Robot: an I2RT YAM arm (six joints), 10 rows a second.
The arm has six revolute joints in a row. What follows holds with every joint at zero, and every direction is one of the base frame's.
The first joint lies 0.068 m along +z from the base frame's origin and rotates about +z.
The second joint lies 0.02 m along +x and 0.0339 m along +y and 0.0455 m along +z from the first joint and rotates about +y.
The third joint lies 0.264 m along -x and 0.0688 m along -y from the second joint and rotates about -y.
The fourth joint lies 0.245 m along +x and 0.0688 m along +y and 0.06 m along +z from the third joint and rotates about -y.
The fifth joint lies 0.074 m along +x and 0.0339 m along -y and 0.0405 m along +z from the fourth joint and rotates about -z.
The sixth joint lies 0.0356 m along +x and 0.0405 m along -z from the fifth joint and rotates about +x.
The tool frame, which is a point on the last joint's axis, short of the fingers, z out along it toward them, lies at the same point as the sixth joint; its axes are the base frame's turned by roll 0, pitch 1.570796 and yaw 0 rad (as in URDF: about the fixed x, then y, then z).
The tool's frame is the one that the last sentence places.
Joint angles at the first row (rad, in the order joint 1, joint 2, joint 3, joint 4, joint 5, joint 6):
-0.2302, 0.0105, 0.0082, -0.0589, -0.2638, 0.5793
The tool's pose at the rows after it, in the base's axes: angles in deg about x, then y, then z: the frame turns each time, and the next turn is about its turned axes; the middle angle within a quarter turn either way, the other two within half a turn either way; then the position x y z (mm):
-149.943 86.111 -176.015 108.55 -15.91 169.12
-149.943 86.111 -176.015 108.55 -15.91 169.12
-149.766 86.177 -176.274 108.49 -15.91 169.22
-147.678 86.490 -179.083 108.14 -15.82 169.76
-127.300 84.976 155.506 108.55 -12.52 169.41
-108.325 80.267 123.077 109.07 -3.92 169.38
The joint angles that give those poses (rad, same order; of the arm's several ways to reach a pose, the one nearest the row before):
-0.2303, 0.0105, 0.0082, -0.0586, -0.2638, 0.5793
-0.2303, 0.0105, 0.0082, -0.0586, -0.2638, 0.5793
-0.2303, 0.0093, 0.0082, -0.0586, -0.2634, 0.5781
-0.2298, 0.0028, 0.0082, -0.0590, -0.2622, 0.5671
-0.2024, 0.0028, 0.0074, -0.0597, -0.2718, 0.4793
-0.1295, 0.0028, 0.0074, -0.0601, -0.2905, 0.2459

